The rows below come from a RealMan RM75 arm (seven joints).
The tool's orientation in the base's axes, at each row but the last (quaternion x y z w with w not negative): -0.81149, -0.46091, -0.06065, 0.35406; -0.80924, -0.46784, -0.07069, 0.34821; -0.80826, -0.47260, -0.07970, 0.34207; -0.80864, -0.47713, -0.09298, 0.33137; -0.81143, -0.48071, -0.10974, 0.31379; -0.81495, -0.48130, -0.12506, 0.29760; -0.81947, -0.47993, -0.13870, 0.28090; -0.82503, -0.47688, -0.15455, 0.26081; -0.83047, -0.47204, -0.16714, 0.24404; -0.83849, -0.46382, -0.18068, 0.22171
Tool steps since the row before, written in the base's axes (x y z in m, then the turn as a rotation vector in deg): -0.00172, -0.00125, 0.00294, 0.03, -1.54, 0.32; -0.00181, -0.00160, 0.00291, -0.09, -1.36, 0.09; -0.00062, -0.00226, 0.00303, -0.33, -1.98, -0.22; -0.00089, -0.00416, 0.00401, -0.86, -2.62, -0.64; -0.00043, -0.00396, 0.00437, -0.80, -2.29, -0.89; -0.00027, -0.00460, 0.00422, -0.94, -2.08, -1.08; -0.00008, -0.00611, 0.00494, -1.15, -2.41, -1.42; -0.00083, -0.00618, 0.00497, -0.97, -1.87, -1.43; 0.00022, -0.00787, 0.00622, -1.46, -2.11, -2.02; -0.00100, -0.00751, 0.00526, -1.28, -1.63, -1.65
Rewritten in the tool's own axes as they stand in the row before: -0.00061, -0.00248, -0.00258, -0.93, 0.36, -1.22; -0.00085, -0.00240, -0.00280, -0.97, 0.32, -0.90; -0.00057, -0.00123, -0.00358, -1.68, 0.47, -1.01; -0.00155, -0.00118, -0.00551, -2.61, 0.42, -1.01; -0.00094, -0.00078, -0.00579, -2.47, 0.46, -0.62; -0.00133, -0.00012, -0.00610, -2.48, 0.33, -0.33; -0.00192, 0.00065, -0.00759, -2.99, 0.39, -0.24; -0.00227, 0.00040, -0.00763, -2.52, 0.33, 0.08; -0.00226, 0.00208, -0.00955, -3.24, 0.15, 0.41; -0.00307, 0.00161, -0.00855, -2.62, 0.01, 0.38
